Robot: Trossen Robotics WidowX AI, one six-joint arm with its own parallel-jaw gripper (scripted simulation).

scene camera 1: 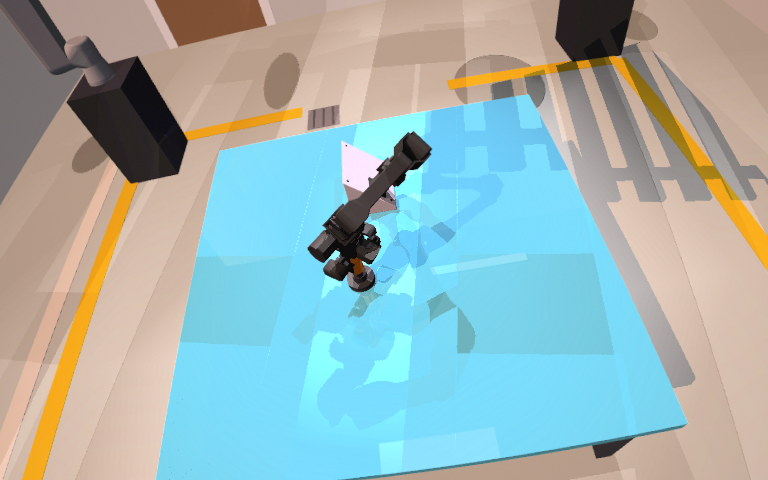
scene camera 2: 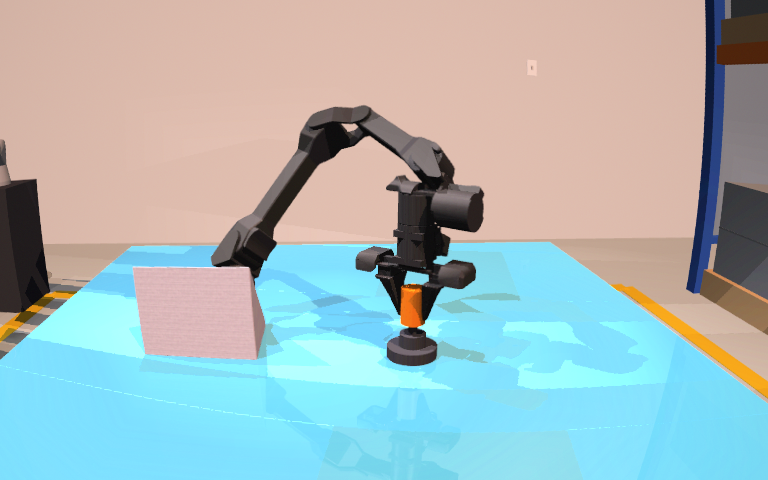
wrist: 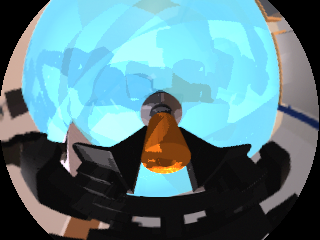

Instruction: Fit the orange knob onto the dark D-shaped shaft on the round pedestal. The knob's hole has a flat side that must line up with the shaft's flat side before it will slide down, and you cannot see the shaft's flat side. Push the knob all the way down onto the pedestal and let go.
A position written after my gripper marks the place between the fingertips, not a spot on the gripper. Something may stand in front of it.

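Observation:
Scene camera 2 shows an orange knob (scene camera 2: 411,294), held by my gripper (scene camera 2: 412,317), and a pedestal (scene camera 2: 411,348). In the wrist view: the pedestal (wrist: 159,102), the knob (wrist: 165,151) and my gripper (wrist: 162,129). Scene camera 1 shows my gripper (scene camera 1: 356,266).

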